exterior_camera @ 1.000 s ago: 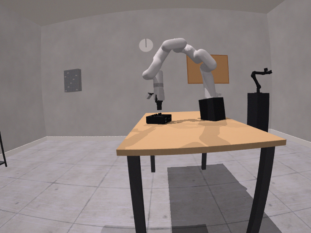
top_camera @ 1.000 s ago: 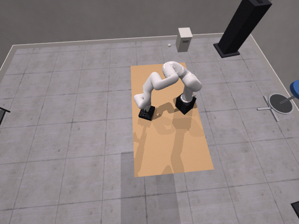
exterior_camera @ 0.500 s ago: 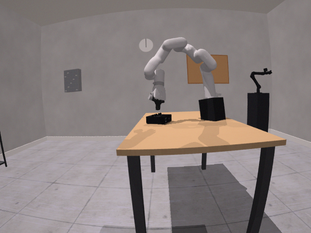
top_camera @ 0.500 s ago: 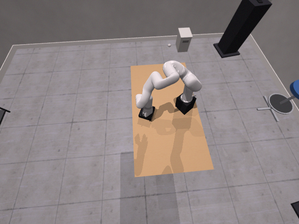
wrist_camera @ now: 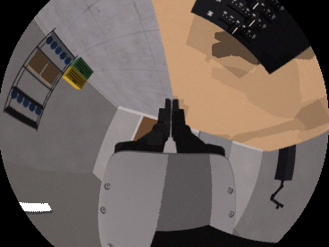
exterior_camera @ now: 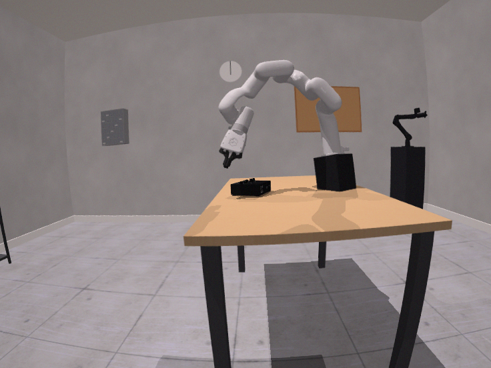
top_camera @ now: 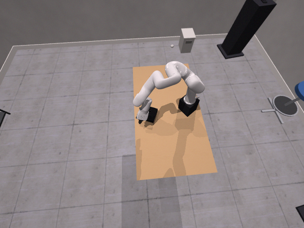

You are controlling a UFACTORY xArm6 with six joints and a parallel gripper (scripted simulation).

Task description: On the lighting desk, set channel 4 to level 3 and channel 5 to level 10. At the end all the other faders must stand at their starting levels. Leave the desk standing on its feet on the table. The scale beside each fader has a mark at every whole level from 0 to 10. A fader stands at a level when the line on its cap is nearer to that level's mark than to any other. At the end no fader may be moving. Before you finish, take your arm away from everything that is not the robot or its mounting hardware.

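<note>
My hand is 130 mm to the left of the fader cap, 100 mm past it and 90 mm above it.
</note>
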